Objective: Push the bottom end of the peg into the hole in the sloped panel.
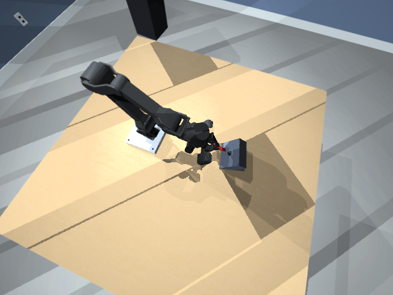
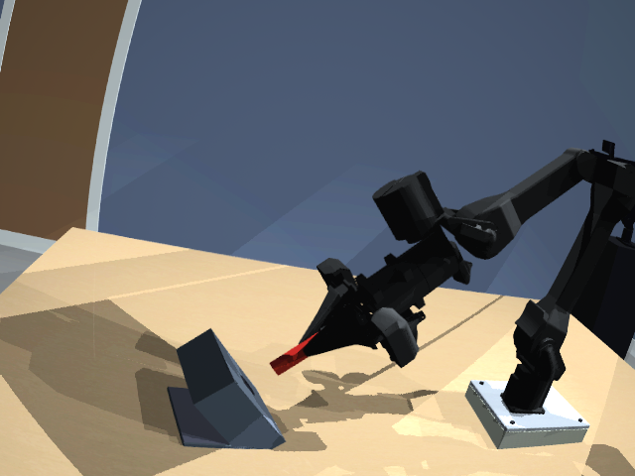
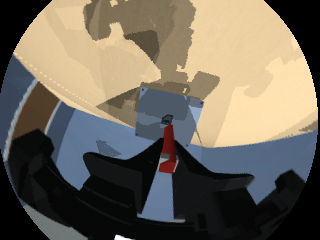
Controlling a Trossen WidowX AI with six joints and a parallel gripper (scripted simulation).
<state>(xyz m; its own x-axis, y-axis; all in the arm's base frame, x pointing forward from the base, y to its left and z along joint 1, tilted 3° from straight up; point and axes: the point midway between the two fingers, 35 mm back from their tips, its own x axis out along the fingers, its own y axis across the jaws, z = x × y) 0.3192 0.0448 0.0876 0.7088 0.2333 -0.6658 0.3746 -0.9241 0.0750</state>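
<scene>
My gripper tip is now 80 mm short of the sloped panel, 70 mm above it and 20 mm to the right of it. From my gripper tip the other things lie so: red peg: 10 mm behind, 10 mm above.
</scene>
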